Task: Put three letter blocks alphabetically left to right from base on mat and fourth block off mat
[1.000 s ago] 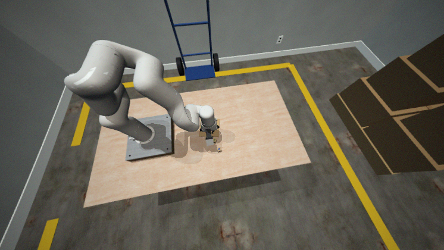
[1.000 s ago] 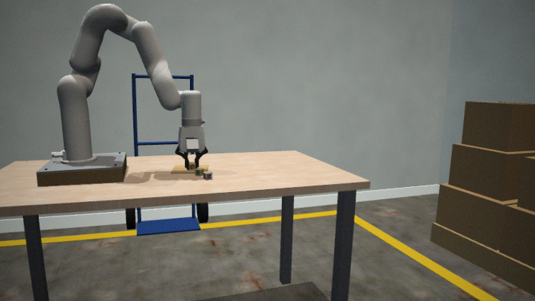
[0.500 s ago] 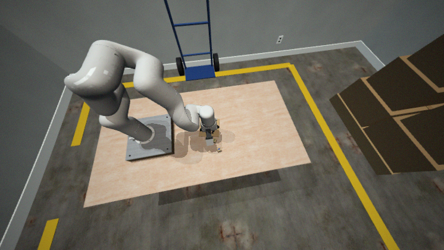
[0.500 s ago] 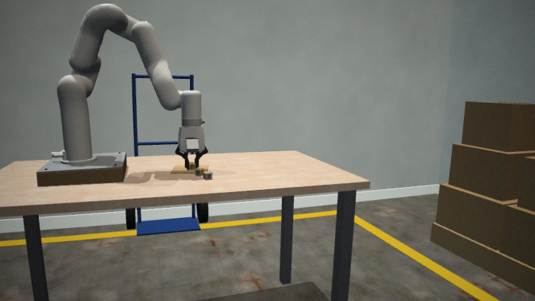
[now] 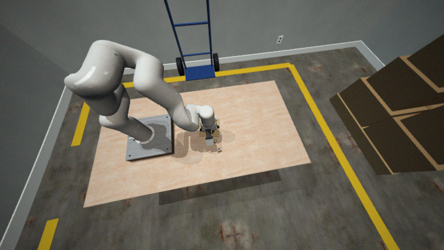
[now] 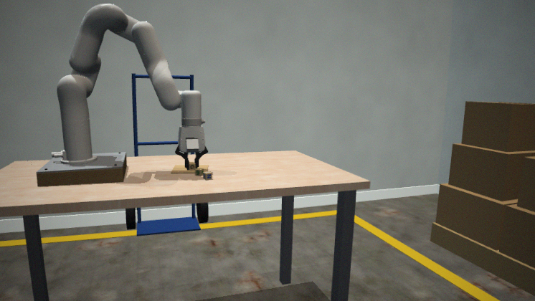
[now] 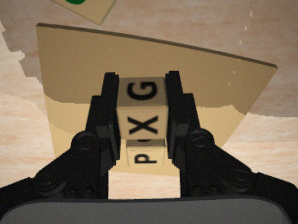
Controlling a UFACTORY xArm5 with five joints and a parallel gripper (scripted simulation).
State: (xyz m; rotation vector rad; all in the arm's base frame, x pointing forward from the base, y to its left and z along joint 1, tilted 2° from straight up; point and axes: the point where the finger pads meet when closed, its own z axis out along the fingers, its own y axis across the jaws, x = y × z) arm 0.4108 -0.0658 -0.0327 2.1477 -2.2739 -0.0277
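Right now my hand is 1 cm above the block. The rest, counted from my hand: tan mat: 4 cm to the left, 3 cm below.
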